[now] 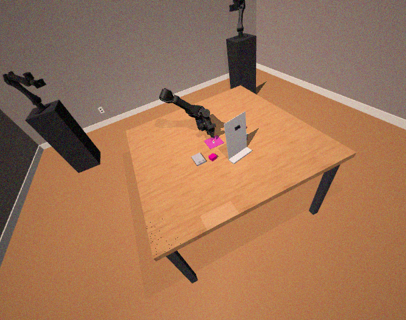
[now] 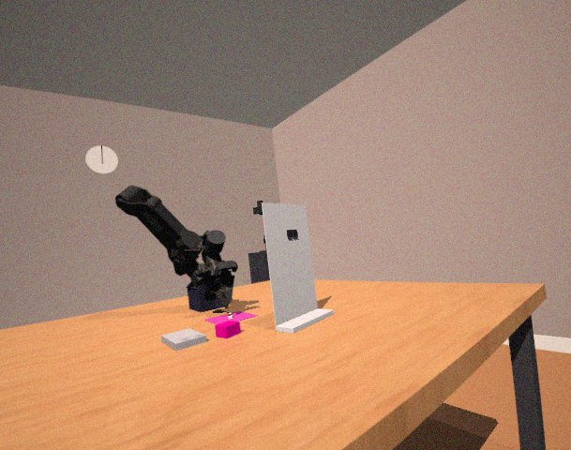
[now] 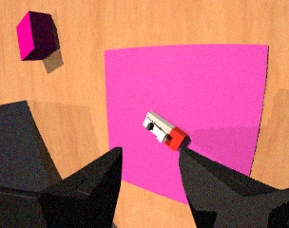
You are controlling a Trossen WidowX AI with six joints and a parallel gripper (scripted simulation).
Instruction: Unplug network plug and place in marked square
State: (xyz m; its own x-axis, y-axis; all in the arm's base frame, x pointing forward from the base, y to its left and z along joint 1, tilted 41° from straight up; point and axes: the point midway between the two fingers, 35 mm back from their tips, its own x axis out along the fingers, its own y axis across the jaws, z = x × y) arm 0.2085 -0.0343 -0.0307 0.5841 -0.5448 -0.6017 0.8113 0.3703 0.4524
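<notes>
Right now my gripper tip is 10 mm short of the network plug and 30 mm above it. Round my gripper tip: magenta marked square: 10 mm ahead, 40 mm below; magenta block: 170 mm ahead, 80 mm to the right, 20 mm below; grey upright panel: 230 mm ahead, 90 mm to the left, 100 mm above.
</notes>
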